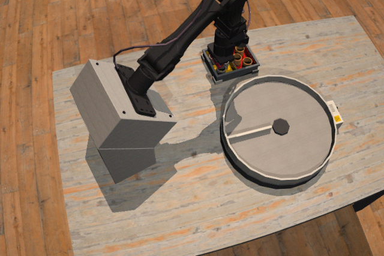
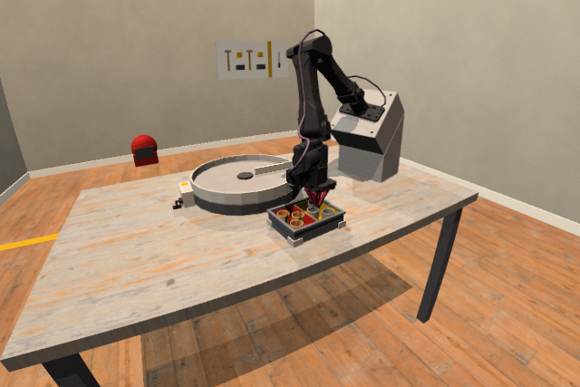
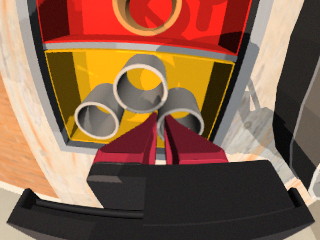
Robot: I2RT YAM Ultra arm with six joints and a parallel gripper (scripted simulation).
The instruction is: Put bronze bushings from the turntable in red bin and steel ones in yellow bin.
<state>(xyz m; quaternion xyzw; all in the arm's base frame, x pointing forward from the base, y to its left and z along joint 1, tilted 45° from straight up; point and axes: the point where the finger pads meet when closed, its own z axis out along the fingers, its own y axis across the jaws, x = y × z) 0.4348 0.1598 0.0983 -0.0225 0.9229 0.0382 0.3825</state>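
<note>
The yellow bin is 20 mm ahead of my hand, 20 mm to the left of it and 30 mm below it. Also, from my hand: red bin 100 mm ahead, 20 mm to the left, 30 mm below; turntable 100 mm ahead, 330 mm to the right, 10 mm above; two-part bin tray 60 mm ahead, 20 mm to the left, 20 mm below.
</note>
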